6 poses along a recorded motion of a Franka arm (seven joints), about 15 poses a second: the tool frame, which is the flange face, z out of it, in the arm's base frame.
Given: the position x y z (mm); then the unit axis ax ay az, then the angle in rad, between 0 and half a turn.
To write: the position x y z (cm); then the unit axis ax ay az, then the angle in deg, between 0 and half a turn. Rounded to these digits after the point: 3 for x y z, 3 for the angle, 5 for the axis.
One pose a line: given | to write
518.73, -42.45, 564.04, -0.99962, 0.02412, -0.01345, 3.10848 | 51.873, -4.245, 56.404, -0.99962, 0.02412, -0.01345, 178.103
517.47, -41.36, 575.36, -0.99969, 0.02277, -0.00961, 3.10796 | 51.747, -4.136, 57.536, -0.99969, 0.02277, -0.00961, 178.073
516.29, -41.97, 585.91, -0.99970, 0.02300, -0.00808, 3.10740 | 51.629, -4.197, 58.591, -0.99970, 0.02300, -0.00808, 178.041
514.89, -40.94, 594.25, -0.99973, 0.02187, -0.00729, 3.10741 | 51.489, -4.094, 59.425, -0.99973, 0.02187, -0.00729, 178.041
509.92, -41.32, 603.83, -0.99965, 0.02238, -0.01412, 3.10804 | 50.992, -4.132, 60.383, -0.99965, 0.02238, -0.01412, 178.078
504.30, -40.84, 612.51, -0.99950, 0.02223, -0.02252, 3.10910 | 50.430, -4.084, 61.251, -0.99950, 0.02223, -0.02252, 178.138
